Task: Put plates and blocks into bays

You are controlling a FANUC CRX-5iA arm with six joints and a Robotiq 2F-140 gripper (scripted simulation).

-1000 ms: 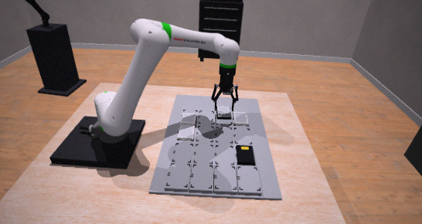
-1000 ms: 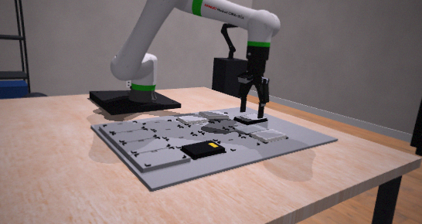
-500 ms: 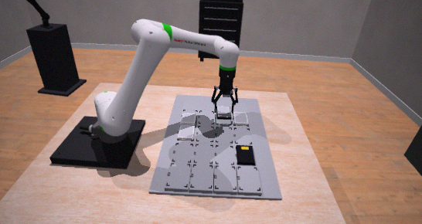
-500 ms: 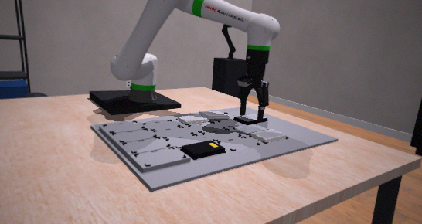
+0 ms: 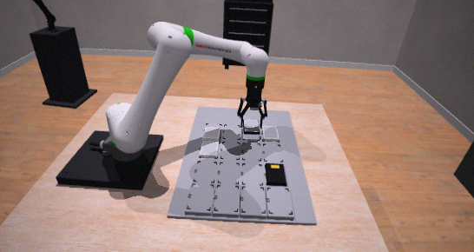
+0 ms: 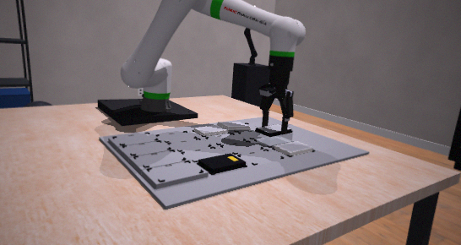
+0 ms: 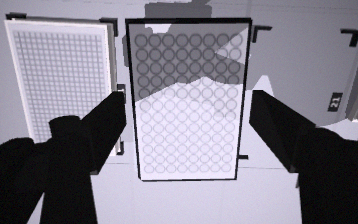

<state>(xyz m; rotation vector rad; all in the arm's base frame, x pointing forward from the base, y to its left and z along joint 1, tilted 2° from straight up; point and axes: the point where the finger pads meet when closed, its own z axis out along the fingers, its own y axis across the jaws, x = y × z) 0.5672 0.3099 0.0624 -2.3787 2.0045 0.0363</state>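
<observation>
The sealed 96-well plate is 20 mm below my hand. Also, from my hand: pale 96-well plate (190 mm behind, 180 mm to the right, 60 mm below); bay label 33 (330 mm to the right, 70 mm below); white plate (200 mm behind, 70 mm to the right, 60 mm below).
</observation>
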